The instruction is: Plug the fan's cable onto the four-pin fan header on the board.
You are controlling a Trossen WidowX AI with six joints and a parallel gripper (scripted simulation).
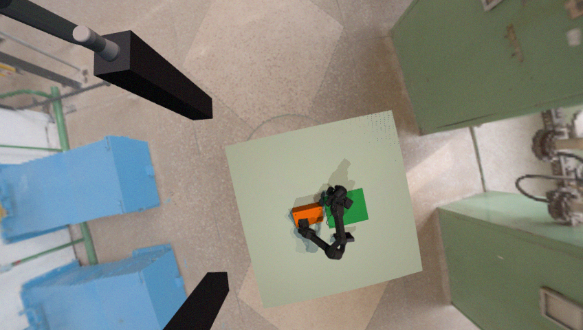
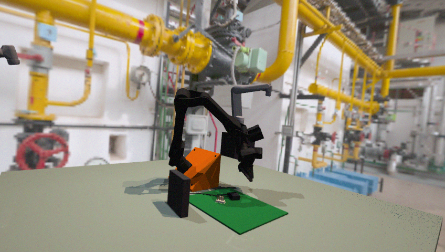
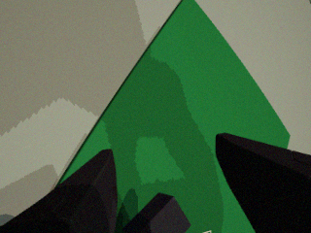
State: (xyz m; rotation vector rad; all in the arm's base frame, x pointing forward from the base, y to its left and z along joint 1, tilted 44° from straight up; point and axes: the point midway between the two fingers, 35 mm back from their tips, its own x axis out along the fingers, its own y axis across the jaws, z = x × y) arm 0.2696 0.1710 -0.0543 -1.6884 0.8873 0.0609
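My gripper tip is 70 mm to the left of the dark fan plug, 60 mm above it and 10 mm past it. From my gripper tip the other things lie so: four-pin fan header 140 mm to the right, 70 mm below, 10 mm behind; black fan 300 mm to the right, 20 mm below, 10 mm behind; green board 110 mm to the right, 90 mm below, 30 mm ahead.
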